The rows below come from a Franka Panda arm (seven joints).
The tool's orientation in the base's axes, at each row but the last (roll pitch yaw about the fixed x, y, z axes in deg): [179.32, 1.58, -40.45]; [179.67, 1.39, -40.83]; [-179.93, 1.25, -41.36]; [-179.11, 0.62, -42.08]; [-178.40, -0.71, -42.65]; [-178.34, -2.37, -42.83]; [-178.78, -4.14, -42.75]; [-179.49, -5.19, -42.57]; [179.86, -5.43, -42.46]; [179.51, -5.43, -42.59]
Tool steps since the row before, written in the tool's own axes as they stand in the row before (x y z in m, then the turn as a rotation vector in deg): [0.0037, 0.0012, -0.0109, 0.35, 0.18, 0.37]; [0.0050, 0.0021, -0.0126, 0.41, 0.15, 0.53]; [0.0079, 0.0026, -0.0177, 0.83, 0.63, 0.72]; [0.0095, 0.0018, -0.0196, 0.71, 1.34, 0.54]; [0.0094, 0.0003, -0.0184, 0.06, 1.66, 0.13]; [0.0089, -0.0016, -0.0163, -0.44, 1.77, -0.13]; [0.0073, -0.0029, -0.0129, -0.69, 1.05, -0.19]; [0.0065, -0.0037, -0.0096, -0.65, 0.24, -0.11]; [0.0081, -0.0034, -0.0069, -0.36, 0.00, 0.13]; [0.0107, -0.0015, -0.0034, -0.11, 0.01, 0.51]
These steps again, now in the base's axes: [0.0023, -0.0034, 0.0108, 0.14, -0.36, -0.38]; [0.0027, -0.0050, 0.0125, 0.20, -0.38, -0.54]; [0.0045, -0.0074, 0.0175, 0.20, -1.01, -0.74]; [0.0058, -0.0081, 0.0195, -0.37, -1.46, -0.57]; [0.0062, -0.0068, 0.0185, -1.08, -1.26, -0.18]; [0.0068, -0.0048, 0.0167, -1.53, -1.00, 0.06]; [0.0064, -0.0024, 0.0135, -1.23, -0.30, 0.12]; [0.0066, -0.0011, 0.0102, -0.65, 0.27, 0.05]; [0.0078, -0.0025, 0.0076, -0.26, 0.23, -0.16]; [0.0086, -0.0059, 0.0044, -0.05, 0.03, -0.52]
